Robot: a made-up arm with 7 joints.
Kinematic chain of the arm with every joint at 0, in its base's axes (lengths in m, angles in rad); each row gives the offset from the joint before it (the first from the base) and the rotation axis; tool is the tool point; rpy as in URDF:
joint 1: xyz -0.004 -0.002 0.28 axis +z
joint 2: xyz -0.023 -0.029 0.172 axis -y
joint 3: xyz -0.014 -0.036 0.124 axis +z
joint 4: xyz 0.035 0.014 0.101 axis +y
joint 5: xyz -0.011 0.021 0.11 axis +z
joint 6: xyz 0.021 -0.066 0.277 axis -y
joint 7: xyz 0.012 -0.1 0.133 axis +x
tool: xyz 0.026 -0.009 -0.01 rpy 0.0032 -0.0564 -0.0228
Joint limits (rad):
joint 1: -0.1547..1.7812
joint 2: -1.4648..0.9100
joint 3: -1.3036..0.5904
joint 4: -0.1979..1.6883
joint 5: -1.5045..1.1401
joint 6: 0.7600..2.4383
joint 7: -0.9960..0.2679
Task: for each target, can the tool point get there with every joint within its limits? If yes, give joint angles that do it. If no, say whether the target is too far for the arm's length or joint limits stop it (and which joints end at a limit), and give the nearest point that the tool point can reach.
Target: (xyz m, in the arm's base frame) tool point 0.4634 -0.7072 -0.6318
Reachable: no: too far | nearest point 0.3274 -0.3708 -0.0057 | short by 0.724 m
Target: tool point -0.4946 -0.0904 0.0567
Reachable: no: joint limits stop it (at a limit: joint 1, joint 2, joint 3, joint 5, joint 6, joint 7) | nearest point -0.1833 0.0327 0.0027 | short by 0.339 m
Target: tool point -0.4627 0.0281 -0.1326
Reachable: no: joint limits stop it (at a limit: joint 1, joint 2, joint 3, joint 5, joint 6, joint 7) | nearest point -0.2099 0.1149 -0.0229 | short by 0.289 m
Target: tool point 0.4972 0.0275 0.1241
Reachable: yes | joints 1.0397 -1.2285 -0.4653 1.4855 0.9165 0.9365 -0.7991
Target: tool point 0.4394 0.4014 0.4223
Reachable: yes | joints 1.0046 -0.9660 0.2145 0.9771 0.4487 1.7350 -0.2209
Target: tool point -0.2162 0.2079 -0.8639
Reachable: no: too far | nearest point -0.0793 0.2084 -0.0707 | short by 0.805 m
